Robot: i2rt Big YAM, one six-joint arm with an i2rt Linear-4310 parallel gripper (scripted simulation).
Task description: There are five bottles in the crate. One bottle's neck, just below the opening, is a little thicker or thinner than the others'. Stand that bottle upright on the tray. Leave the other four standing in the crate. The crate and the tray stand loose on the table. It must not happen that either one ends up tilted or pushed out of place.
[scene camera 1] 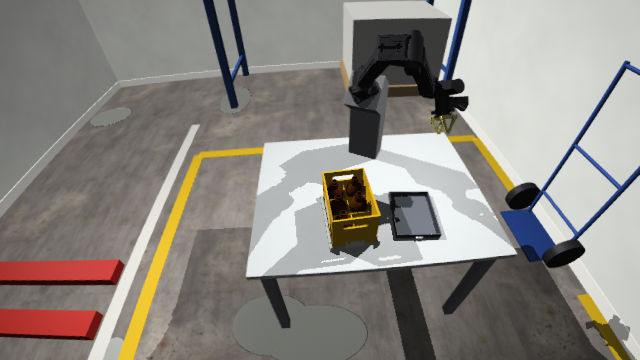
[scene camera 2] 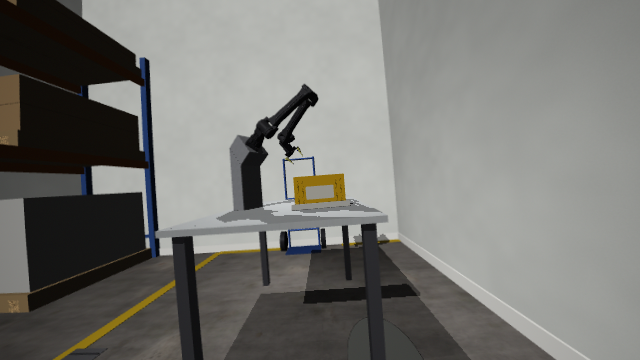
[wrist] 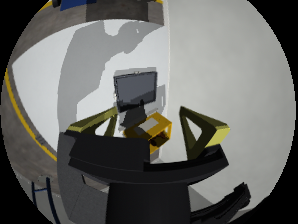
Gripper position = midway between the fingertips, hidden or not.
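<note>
I can see a dark tray (scene camera 1: 413, 214) (wrist: 134, 91), though scene camera 2 does not show the tray, since it is hidden by the crate there. That crate (scene camera 1: 367, 231) (scene camera 2: 322, 188) (wrist: 149, 127) is visible to me too. And here is my gripper (wrist: 148, 109).
</note>
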